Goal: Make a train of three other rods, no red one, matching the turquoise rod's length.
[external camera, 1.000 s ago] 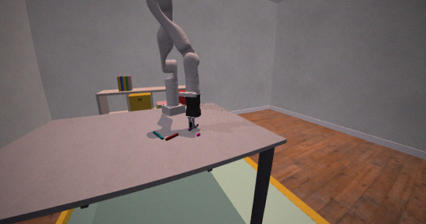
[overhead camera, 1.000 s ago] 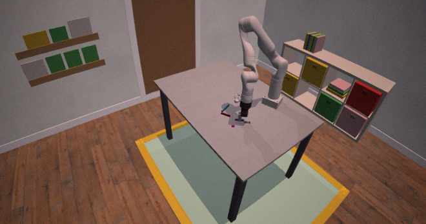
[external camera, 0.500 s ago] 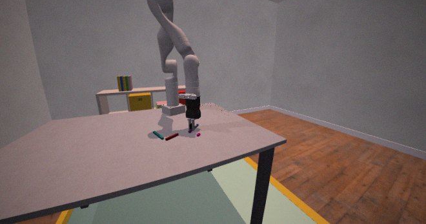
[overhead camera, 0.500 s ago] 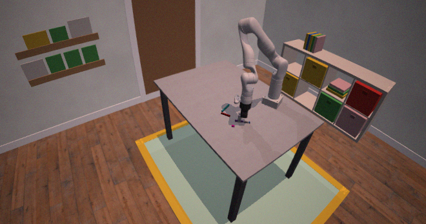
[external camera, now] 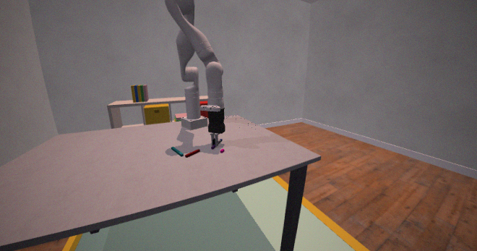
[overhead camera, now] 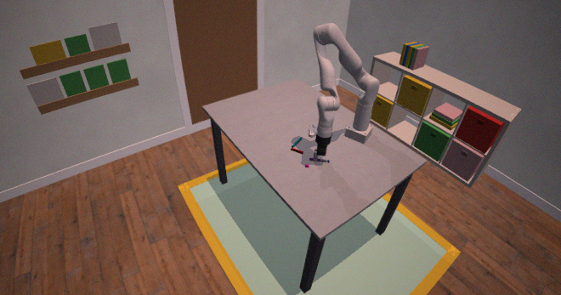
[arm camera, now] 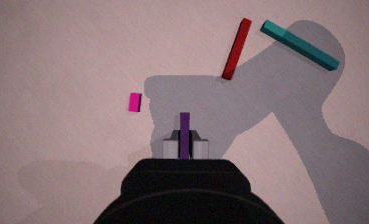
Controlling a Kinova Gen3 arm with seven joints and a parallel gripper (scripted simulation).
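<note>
The purple rod is 10 mm below my hand. From my hand the other things lie so: grey rod 30 mm behind, 30 mm to the left, 20 mm below; then blue rod 50 mm behind, 50 mm to the left, 20 mm below; then magenta rod 70 mm ahead, 10 mm to the left, 20 mm below.
</note>
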